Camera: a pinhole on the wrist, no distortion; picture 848 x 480 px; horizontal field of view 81.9 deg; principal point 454.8 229.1 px. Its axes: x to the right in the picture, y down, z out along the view. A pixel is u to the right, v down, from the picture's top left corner.
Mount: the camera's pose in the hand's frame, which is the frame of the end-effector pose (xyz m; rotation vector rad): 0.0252 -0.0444 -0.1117 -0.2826 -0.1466 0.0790
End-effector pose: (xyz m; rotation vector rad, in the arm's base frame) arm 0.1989 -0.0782 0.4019 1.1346 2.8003 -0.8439
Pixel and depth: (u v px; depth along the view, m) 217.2 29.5 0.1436
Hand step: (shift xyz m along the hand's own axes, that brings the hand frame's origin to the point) -0.0626 -0.0684 0.0320
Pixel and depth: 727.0 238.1 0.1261
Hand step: 0.0748 -0.0010 0.0167
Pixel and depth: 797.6 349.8 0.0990
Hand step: 0.0770 0.0127 -0.0154
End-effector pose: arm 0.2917 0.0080 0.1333 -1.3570 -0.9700 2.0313
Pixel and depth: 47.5 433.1 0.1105
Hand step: -0.0854 0.0208 -0.0321
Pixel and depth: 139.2 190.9 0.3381
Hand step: -0.2411 0.0008 0.1879
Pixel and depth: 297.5 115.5 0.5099
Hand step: -0.2090 -0.0354 0.3844
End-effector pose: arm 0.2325 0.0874 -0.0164 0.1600 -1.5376 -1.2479
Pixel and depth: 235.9 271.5 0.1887
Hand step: -0.0884 0.0143 0.0516
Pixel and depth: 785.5 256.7 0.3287
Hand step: 0.1926 0.0846 0.2248
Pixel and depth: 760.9 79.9 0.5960
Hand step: 0.3114 -0.0200 0.5556
